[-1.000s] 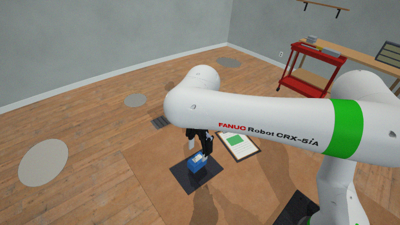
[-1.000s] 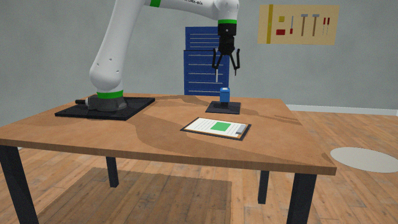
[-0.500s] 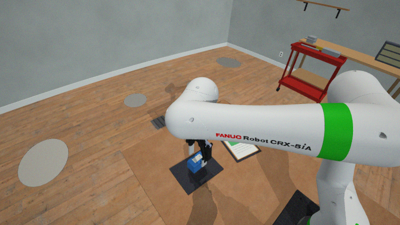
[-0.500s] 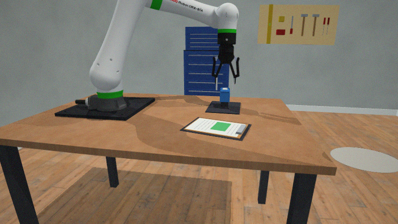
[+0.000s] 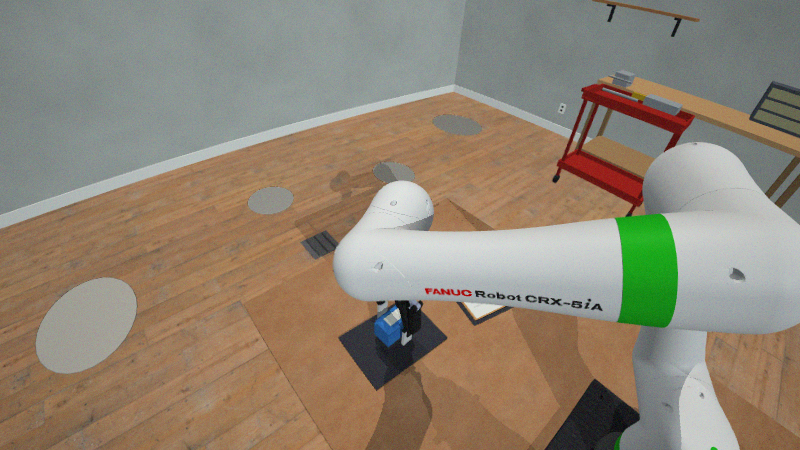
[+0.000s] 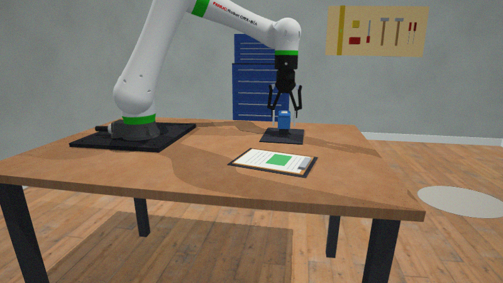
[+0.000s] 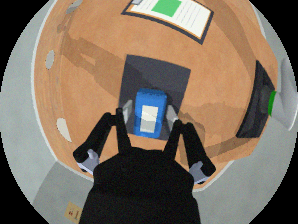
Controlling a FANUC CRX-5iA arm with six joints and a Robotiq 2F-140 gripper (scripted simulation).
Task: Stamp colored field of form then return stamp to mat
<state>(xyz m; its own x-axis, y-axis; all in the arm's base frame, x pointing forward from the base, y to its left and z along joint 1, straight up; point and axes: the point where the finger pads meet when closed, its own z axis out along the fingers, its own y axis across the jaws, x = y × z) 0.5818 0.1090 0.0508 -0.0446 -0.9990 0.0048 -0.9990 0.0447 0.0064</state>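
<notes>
Now: hand 2 cm above the blue stamp. The rest, counted from my hand: black stamp base (5 cm below); form (32 cm to the right, 7 cm below, 3 cm behind); mat (7 cm below).
</notes>
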